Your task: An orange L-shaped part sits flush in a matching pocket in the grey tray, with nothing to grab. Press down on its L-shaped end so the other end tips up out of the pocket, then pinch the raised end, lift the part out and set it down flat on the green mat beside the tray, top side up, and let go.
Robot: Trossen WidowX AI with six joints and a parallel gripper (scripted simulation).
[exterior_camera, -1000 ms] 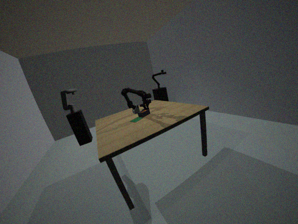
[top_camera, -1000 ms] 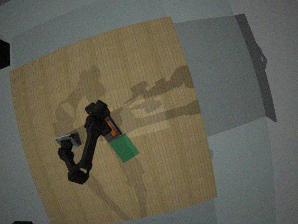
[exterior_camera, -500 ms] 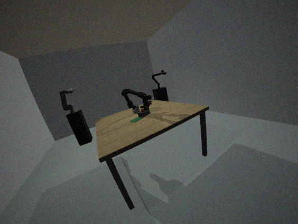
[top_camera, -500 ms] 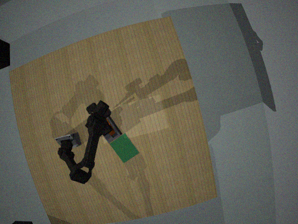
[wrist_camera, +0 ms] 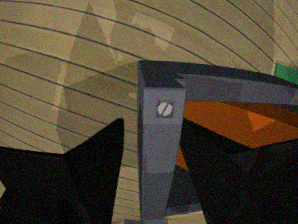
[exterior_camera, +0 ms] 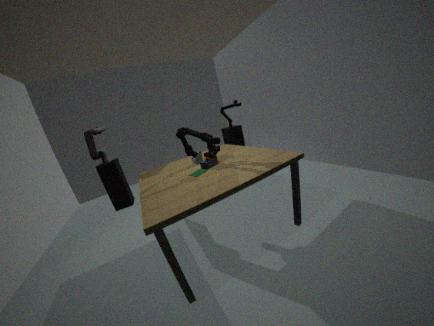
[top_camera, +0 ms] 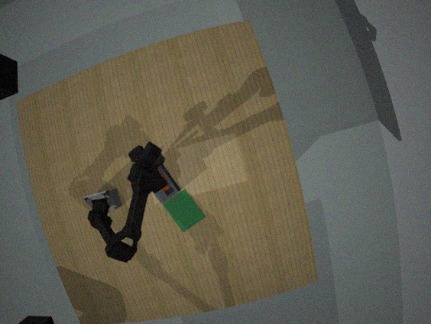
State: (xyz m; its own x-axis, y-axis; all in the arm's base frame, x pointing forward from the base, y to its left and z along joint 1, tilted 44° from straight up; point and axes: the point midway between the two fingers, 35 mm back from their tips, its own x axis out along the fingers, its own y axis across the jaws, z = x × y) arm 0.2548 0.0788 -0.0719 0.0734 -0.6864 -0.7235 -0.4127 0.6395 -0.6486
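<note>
My gripper tip is 20 mm short of the orange L-shaped part, 50 mm to the left of it and 10 mm below it. Round my gripper tip: green mat (90 mm ahead, 200 mm to the right, 50 mm below).
</note>
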